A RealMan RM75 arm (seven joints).
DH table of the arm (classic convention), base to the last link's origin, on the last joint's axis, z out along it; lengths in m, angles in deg. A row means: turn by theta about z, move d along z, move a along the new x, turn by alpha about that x. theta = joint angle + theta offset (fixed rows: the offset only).
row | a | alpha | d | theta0
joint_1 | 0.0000 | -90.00 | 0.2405 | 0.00
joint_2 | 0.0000 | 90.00 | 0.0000 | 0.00
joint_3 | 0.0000 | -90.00 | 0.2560 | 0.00
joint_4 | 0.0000 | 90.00 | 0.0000 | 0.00
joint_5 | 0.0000 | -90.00 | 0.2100 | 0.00
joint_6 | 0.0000 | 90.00 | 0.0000 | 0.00
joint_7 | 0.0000 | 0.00 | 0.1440 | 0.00
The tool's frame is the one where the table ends.
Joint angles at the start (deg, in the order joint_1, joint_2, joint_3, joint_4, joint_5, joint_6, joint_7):
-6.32 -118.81 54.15 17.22 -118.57 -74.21 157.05
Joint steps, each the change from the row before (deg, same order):
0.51 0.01 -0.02 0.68 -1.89 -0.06 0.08
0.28 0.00 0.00 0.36 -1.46 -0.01 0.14
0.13 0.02 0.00 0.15 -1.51 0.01 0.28
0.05 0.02 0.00 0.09 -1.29 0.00 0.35
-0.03 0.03 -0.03 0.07 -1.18 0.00 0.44
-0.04 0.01 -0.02 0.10 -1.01 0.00 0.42
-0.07 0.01 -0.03 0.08 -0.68 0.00 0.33
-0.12 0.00 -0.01 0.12 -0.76 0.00 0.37
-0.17 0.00 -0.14 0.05 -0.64 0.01 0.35
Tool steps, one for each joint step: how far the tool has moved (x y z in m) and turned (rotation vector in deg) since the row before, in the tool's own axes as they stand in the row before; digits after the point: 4 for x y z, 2 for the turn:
0.0021 -0.0058 -0.0024 1.97 0.75 -0.05
0.0015 -0.0041 -0.0013 1.45 0.55 -0.06
0.0014 -0.0039 -0.0007 1.42 0.53 -0.03
0.0013 -0.0033 -0.0003 1.18 0.48 0.08
0.0014 -0.0032 0.0002 1.07 0.49 0.21
0.0014 -0.0027 0.0004 0.90 0.45 0.24
0.0011 -0.0019 0.0006 0.60 0.34 0.23
0.0015 -0.0020 0.0011 0.63 0.43 0.28
0.0013 -0.0020 0.0012 0.63 0.39 0.24

